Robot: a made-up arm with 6 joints. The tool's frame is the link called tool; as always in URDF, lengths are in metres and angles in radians. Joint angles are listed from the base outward.
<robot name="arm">
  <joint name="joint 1" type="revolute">
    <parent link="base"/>
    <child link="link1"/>
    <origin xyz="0 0 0.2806" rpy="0 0 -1.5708"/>
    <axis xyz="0 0 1"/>
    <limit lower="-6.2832" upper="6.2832"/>
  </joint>
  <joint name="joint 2" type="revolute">
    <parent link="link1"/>
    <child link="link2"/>
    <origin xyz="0 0 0" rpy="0 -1.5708 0"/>
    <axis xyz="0 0 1"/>
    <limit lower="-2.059" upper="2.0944"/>
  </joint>
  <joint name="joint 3" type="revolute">
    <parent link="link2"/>
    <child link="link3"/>
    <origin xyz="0.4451 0.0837 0" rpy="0 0 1.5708"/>
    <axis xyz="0 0 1"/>
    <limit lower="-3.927" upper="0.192"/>
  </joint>
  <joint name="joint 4" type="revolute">
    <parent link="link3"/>
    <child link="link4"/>
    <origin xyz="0.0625 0.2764 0" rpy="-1.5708 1.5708 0"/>
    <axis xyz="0 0 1"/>
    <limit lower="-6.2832" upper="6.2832"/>
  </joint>
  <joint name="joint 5" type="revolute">
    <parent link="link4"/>
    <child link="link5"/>
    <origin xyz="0 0 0" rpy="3.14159 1.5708 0"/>
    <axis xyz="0 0 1"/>
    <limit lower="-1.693" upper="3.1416"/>
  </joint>
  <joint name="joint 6" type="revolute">
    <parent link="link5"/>
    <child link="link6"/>
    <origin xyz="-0.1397 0.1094 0" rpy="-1.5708 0 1.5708"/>
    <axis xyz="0 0 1"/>
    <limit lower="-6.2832" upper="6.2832"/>
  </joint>
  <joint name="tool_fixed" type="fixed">
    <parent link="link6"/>
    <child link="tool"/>
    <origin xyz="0 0 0" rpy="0 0 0"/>
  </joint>
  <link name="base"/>
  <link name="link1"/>
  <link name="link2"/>
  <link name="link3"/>
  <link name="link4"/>
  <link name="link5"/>
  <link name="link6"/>
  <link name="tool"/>
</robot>
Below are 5 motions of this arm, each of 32 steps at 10 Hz.
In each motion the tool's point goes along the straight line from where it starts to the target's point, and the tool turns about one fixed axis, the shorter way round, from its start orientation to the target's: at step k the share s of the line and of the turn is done. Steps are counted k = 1, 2, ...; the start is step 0. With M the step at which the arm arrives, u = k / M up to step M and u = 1 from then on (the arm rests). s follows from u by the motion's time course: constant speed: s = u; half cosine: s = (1 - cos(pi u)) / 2; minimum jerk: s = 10 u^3 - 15 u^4 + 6 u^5.
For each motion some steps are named. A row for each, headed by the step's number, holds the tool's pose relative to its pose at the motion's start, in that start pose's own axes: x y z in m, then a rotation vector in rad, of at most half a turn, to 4 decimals.
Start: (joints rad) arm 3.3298 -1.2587 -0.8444 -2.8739 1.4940 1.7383
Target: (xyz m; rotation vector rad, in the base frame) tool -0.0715 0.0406 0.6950 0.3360 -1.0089 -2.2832
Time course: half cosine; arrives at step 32
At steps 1, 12, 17, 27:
1: -0.0002 -0.0002 -0.0006 0.0024 -0.0003 -0.0035
12: -0.0319 -0.0319 -0.0708 0.3056 -0.0355 -0.4445
17: -0.0567 -0.0567 -0.1260 0.5435 -0.0632 -0.7906
27: -0.0972 -0.0972 -0.2159 0.9315 -0.1083 -1.3551

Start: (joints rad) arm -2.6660 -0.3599 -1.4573 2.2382 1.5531 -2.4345
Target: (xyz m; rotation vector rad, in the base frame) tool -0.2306 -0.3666 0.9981 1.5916 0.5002 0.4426
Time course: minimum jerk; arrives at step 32
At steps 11, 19, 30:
11: -0.0291 0.0055 0.0211 0.1600 -0.0432 -0.0943
19: -0.0866 0.0165 0.0628 0.4766 -0.1287 -0.2809
30: -0.1287 0.0244 0.0933 0.7080 -0.1912 -0.4173

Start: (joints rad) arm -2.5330 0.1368 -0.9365 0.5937 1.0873 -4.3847
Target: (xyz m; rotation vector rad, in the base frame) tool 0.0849 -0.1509 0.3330 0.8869 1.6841 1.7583
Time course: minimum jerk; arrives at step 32
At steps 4, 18, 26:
4: 0.0035 0.0057 0.0033 -0.0174 0.0152 -0.0023
18: 0.1353 0.2203 0.1271 -0.6661 0.5822 -0.0902
26: 0.2090 0.3401 0.1963 -1.0286 0.8990 -0.1393

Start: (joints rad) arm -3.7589 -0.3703 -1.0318 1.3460 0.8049 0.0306
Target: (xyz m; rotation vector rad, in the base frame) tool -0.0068 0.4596 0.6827 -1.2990 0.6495 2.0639
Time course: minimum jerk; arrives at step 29
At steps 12, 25, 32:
12: 0.0669 0.0413 -0.1152 0.4505 0.0941 0.4660
25: 0.1918 0.1185 -0.3301 1.2912 0.2696 1.3355
32: 0.1959 0.1210 -0.3372 1.3191 0.2754 1.3643

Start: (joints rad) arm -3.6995 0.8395 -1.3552 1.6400 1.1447 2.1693
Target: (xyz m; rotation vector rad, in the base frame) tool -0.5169 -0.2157 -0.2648 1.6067 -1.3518 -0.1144
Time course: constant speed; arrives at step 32
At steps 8, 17, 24, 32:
8: 0.1022 -0.0863 0.0993 0.0491 -0.0067 0.1338
17: 0.2172 -0.1835 0.2109 0.1042 -0.0143 0.2842
24: 0.3067 -0.2590 0.2978 0.1472 -0.0202 0.4013
32: 0.4089 -0.3453 0.3970 0.1962 -0.0269 0.5350

